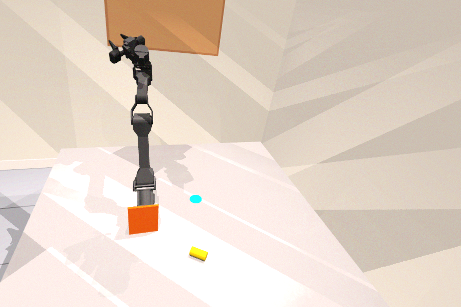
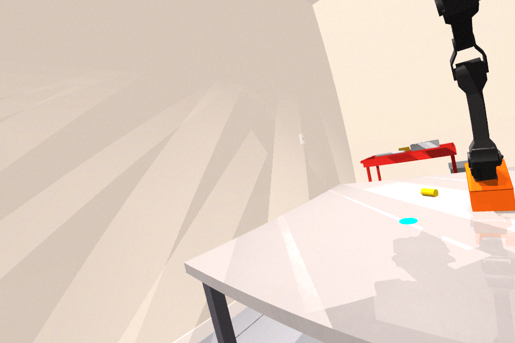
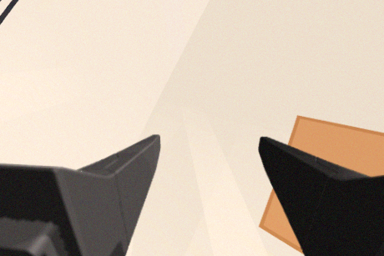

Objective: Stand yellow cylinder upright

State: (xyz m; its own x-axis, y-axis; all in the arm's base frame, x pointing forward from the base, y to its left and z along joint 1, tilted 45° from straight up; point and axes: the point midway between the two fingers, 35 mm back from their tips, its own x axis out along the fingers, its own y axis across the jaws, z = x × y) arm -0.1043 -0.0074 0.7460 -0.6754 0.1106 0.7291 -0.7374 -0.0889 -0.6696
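My gripper tip is 30 cm short of the yellow cylinder, 73 cm to the left of it and 66 cm above it. The rest, counted from my gripper tip: cyan circle: 36 cm ahead, 42 cm to the right, 67 cm below.
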